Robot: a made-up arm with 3 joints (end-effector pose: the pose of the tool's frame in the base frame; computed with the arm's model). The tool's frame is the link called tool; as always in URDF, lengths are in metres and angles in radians.
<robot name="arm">
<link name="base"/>
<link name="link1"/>
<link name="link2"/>
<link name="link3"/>
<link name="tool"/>
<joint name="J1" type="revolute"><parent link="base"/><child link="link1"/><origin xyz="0.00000 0.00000 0.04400" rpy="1.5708 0.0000 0.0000"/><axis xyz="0 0 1"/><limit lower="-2.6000" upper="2.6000" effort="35" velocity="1.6"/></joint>
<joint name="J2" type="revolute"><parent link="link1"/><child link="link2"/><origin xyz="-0.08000 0.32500 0.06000" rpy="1.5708 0.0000 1.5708"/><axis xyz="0 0 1"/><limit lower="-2.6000" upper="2.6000" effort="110" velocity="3.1"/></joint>
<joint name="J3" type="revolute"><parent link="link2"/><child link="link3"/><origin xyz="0.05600 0.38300 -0.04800" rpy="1.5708 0.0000 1.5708"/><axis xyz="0 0 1"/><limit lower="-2.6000" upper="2.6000" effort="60" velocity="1"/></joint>
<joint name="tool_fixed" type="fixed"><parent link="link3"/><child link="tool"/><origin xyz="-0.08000 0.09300 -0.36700" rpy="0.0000 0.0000 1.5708"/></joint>
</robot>
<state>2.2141 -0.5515 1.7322</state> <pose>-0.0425 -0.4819 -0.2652 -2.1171 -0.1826 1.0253</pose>
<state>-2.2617 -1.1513 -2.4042</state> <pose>0.5993 -0.5496 -0.2659 -1.8378 -0.1801 -0.2821</pose>
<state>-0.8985 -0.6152 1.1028</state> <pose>0.0767 -0.4550 0.3063 0.8117 0.7392 1.7367</pose>
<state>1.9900 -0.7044 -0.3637</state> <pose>-0.2771 -0.5215 -0.0933 2.0682 -0.8632 -2.7115</pose>
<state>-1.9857 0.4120 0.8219</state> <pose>-0.0091 -0.1741 0.1827 2.1535 0.8350 1.5798</pose>
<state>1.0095 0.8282 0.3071</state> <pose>0.0429 -0.0193 -0.0580 0.3165 -1.1824 0.5701</pose>
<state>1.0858 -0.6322 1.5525</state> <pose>-0.3126 -0.4766 -0.0245 -1.1708 0.2623 0.9884</pose>
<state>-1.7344 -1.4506 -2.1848</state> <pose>0.7976 -0.4293 0.0301 -1.5925 -0.4515 -0.1091</pose>
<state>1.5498 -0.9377 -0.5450</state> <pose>-0.4335 -0.5254 0.0461 1.5462 -1.0426 -2.4873</pose>
